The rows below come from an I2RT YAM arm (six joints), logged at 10 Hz.
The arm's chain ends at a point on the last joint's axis. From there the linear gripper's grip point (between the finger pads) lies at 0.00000 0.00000 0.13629 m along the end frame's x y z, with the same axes.
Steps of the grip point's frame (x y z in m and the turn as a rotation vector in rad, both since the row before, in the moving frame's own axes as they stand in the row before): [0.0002 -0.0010 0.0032 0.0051 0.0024 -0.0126]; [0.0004 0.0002 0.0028 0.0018 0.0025 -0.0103]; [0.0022 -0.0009 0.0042 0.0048 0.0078 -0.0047]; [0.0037 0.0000 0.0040 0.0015 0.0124 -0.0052]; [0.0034 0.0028 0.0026 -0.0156 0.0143 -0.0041]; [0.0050 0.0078 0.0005 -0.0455 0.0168 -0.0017]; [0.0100 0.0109 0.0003 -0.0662 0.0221 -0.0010]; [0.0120 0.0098 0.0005 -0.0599 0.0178 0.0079]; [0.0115 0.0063 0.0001 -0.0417 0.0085 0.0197]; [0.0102 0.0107 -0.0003 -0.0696 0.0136 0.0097]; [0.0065 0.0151 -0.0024 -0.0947 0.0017 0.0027]
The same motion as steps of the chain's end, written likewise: [-0.0001 -0.0003 0.0032 0.0051 0.0024 -0.0126]; [0.0001 0.0004 0.0028 0.0018 0.0025 -0.0103]; [0.0011 -0.0002 0.0042 0.0048 0.0078 -0.0047]; [0.0020 0.0002 0.0040 0.0015 0.0124 -0.0052]; [0.0014 0.0007 0.0026 -0.0156 0.0143 -0.0041]; [0.0027 0.0016 0.0007 -0.0455 0.0168 -0.0017]; [0.0070 0.0019 0.0006 -0.0662 0.0221 -0.0010]; [0.0096 0.0016 0.0008 -0.0599 0.0178 0.0079]; [0.0104 0.0006 0.0002 -0.0417 0.0085 0.0197]; [0.0084 0.0012 0.0000 -0.0696 0.0136 0.0097]; [0.0063 0.0022 -0.0018 -0.0947 0.0017 0.0027]
